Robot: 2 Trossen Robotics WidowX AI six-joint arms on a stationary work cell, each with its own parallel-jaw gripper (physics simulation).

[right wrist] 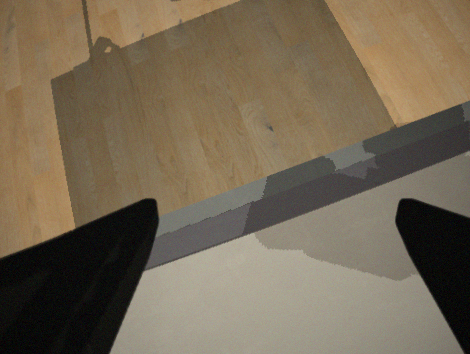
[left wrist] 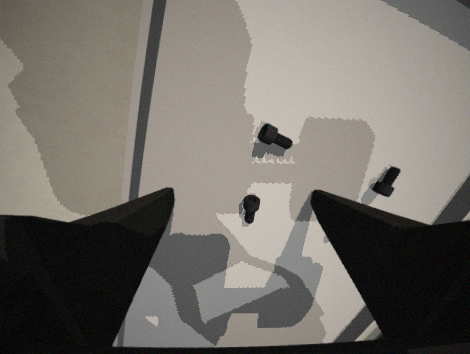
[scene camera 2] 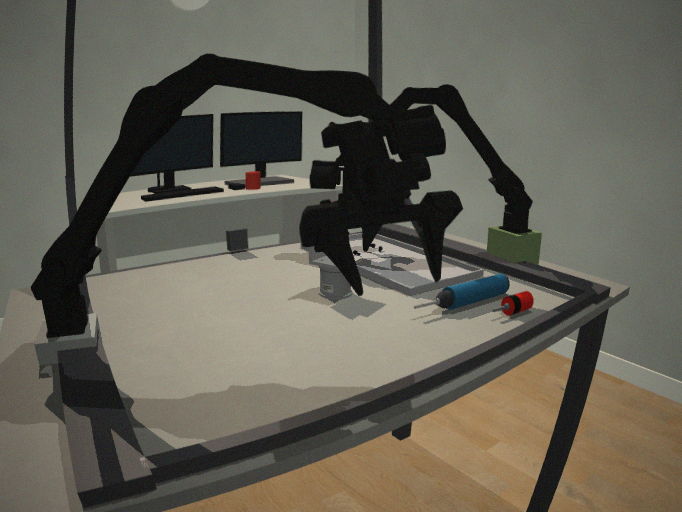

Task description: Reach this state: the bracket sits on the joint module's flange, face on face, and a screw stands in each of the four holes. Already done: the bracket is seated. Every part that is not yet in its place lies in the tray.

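Where they show: left gripper, fingertip midpoint: (left wrist: 244, 195) (scene camera 2: 353, 254); right gripper, fingertip midpoint: (right wrist: 276, 210) (scene camera 2: 400, 287); left arm's base, link origin: (scene camera 2: 515, 229); right arm's base, link origin: (scene camera 2: 67, 327).
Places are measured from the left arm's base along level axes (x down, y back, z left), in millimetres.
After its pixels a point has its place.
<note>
Three black screws (left wrist: 275, 136) {x 70, y -322, z -275 mm} (left wrist: 251, 207) {x 70, y -318, z -233 mm} (left wrist: 387, 181) {x 74, y -243, z -277 mm} lie apart on their sides in the tray (scene camera 2: 413, 287) {x 69, y -358, z 54 mm} (left wrist: 145, 100) {x 74, y -389, z -267 mm}. My left gripper (left wrist: 244, 195) {x 80, y -322, z -234 mm} is open above the tray; one screw shows between its fingertips in the left wrist view, with nothing gripped. The grey joint module (scene camera 2: 334, 282) {x 53, y -497, z 0 mm} stands upright on the table, left of the tray in the scene view. The bracket (scene camera 2: 323, 263) {x 18, y -513, z -11 mm} on top shows partly; its holes cannot be made out. My right gripper (scene camera 2: 399, 286) {x -51, y -588, z 326 mm} (right wrist: 276, 210) {x -51, y -588, z 326 mm} is open and empty, high above the table, and blocks part of the scene view.
A blue tool (scene camera 2: 480, 290) {x 56, y -283, z 162 mm} and a red tool (scene camera 2: 527, 301) {x 61, y -236, z 243 mm} lie right of the tray in the scene view. A dark raised frame (scene camera 2: 330, 412) {x 64, y -692, z 357 mm} runs along the table's edge. A green block (scene camera 2: 513, 246) {x 27, y -50, z 39 mm} is under the left arm's base.
</note>
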